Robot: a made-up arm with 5 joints.
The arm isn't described. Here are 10 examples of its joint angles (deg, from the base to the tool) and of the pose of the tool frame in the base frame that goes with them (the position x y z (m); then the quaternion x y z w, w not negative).
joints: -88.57 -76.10 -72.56 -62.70 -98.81
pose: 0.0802 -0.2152 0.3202 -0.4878 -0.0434 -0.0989 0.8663
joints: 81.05 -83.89 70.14 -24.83 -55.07
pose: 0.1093 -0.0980 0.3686 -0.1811 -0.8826 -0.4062 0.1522
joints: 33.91 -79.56 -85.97 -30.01 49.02
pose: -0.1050 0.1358 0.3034 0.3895 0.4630 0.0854 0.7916
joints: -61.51 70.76 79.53 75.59 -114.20
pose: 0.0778 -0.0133 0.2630 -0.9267 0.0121 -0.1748 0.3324
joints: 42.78 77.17 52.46 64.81 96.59
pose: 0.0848 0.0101 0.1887 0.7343 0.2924 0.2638 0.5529
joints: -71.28 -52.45 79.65 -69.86 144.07
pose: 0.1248 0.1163 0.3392 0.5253 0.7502 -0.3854 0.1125
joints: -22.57 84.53 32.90 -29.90 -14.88
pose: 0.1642 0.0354 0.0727 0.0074 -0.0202 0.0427 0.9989
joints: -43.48 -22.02 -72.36 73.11 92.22
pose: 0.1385 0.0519 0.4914 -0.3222 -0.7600 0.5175 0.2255
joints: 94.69 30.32 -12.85 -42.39 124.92
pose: 0.0718 -0.2689 0.3313 -0.7999 0.2662 0.1276 0.5225
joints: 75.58 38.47 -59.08 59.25 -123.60
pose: 0.1596 -0.2554 0.3157 -0.1859 0.3914 0.8847 0.1717
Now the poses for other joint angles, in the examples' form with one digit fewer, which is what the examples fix.
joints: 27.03 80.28 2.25 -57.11 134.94
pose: 0.280 -0.092 0.113 -0.525 -0.097 0.671 0.514
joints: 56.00 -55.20 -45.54 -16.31 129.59
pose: 0.041 0.079 0.505 0.972 -0.024 0.135 0.191
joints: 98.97 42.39 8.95 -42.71 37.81
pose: 0.054 -0.252 0.220 -0.600 -0.255 -0.402 0.643
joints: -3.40 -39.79 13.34 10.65 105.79
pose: 0.242 0.013 0.420 -0.609 -0.515 0.483 0.361
